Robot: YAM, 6 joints.
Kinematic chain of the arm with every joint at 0, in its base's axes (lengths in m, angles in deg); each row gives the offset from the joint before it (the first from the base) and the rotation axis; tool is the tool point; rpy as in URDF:
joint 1: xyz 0 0 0.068 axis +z
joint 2: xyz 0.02 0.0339 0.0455 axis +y
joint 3: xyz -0.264 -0.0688 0 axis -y
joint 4: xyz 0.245 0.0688 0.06 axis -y
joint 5: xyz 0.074 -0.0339 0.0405 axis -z
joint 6: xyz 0.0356 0 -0.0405 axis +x
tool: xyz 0 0 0 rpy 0 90 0
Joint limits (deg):
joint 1: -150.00..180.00
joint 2: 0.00..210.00
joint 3: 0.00..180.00
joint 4: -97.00..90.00
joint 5: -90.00..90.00
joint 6: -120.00..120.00
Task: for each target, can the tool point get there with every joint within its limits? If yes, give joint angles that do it. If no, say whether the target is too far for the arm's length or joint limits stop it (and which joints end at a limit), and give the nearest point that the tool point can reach.
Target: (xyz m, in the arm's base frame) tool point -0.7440 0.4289 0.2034
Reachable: no: too far | nearest point -0.5564 0.3208 0.1802 | short by 0.218 m
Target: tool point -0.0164 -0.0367 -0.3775
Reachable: no: joint limits stop it (at a limit: joint 2) | nearest point -0.0273 -0.0611 -0.3314 | short by 0.053 m
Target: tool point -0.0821 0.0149 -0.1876
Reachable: yes | joints 152.38 188.67 59.69 -31.57 -44.28 -42.27
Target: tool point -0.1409 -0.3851 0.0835
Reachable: yes | joints -111.30 122.36 56.25 36.70 -13.97 -23.59
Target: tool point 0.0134 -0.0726 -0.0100
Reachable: yes | joints 91.80 193.33 15.74 -6.46 18.13 73.30
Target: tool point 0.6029 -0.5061 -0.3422
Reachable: no: too far | nearest point 0.4280 -0.3592 -0.2049 | short by 0.266 m
